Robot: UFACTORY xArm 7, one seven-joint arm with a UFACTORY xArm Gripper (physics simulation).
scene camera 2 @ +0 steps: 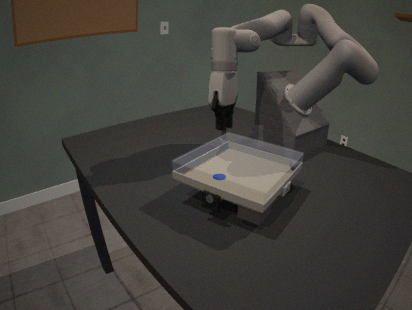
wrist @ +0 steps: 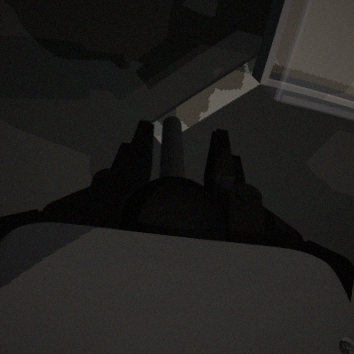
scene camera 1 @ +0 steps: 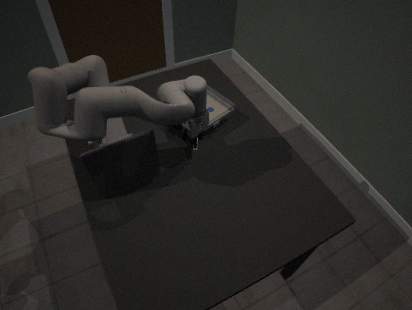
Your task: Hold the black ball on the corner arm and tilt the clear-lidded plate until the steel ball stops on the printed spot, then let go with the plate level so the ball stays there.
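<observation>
The clear-lidded plate [scene camera 1: 218, 111] [scene camera 2: 220, 191] [wrist: 320, 40] sits above the table on a dark mount. It looks near level, but a slight tilt cannot be judged. The blue printed spot [scene camera 1: 210, 109] [scene camera 2: 219, 177] shows near one side of it. The steel ball cannot be made out clearly. My gripper [scene camera 2: 224, 126] [wrist: 180, 148] points down beyond the plate's far corner in scene camera 2. It is shut on the black ball [wrist: 170, 202], a dark dome between its fingers. A grey post [wrist: 172, 145] joins the ball to the pale corner arm [wrist: 215, 100], which runs to the plate's corner.
The robot's base block [scene camera 2: 290, 112] stands on the dark table [scene camera 1: 215, 225] [scene camera 2: 325, 250] behind the plate in scene camera 2. A dark panel [scene camera 1: 122, 165] stands beside the arm in scene camera 1. Dark shadows lie around the plate. The arm covers part of the plate in scene camera 1.
</observation>
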